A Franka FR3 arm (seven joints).
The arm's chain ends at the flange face. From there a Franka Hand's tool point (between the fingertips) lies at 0.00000 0.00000 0.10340 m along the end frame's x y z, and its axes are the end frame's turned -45 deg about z.
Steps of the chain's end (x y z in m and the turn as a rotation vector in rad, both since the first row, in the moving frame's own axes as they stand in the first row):
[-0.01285 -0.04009 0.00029 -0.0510 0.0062 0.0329]
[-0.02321 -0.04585 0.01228 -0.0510 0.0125 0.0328]
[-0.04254 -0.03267 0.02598 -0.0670 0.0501 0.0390]
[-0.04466 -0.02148 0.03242 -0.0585 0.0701 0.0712]
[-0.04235 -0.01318 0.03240 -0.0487 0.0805 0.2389]
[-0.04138 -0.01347 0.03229 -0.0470 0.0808 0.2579]
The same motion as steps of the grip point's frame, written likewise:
[0.01592 -0.03331 0.00015 -0.0404 -0.0317 0.0329]
[0.01312 -0.04424 0.01214 -0.0449 -0.0272 0.0328]
[-0.00838 -0.04466 0.02562 -0.0828 -0.0120 0.0390]
[-0.01588 -0.03736 0.03199 -0.0909 0.0082 0.0712]
[-0.01945 -0.02965 0.03194 -0.0914 0.0225 0.2389]
[-0.01849 -0.02924 0.03184 -0.0904 0.0239 0.2579]

